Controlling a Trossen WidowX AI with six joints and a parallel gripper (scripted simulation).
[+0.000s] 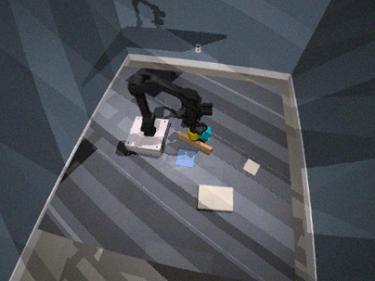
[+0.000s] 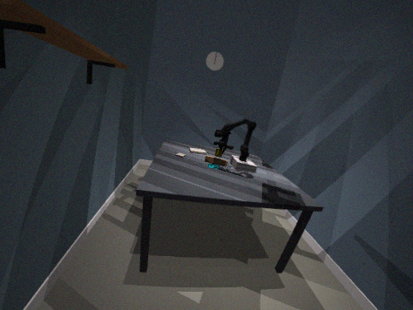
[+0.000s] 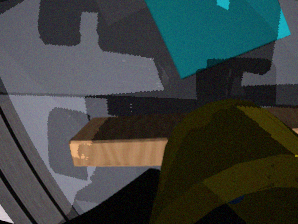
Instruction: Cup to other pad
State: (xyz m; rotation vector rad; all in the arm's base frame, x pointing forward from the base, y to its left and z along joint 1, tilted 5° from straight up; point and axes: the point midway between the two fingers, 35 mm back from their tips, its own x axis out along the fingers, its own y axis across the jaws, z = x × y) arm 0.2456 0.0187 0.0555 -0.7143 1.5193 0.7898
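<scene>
Right now the cyan pad is 120 mm below my gripper tip, 70 mm to the left of it and 70 mm ahead of it. From my gripper tip the other things lie so: wooden block 100 mm below, 30 mm to the right, 30 mm ahead; pale blue pad 130 mm to the right, 120 mm below, 10 mm behind; yellow cup 20 mm to the right, 20 mm ahead.
</scene>
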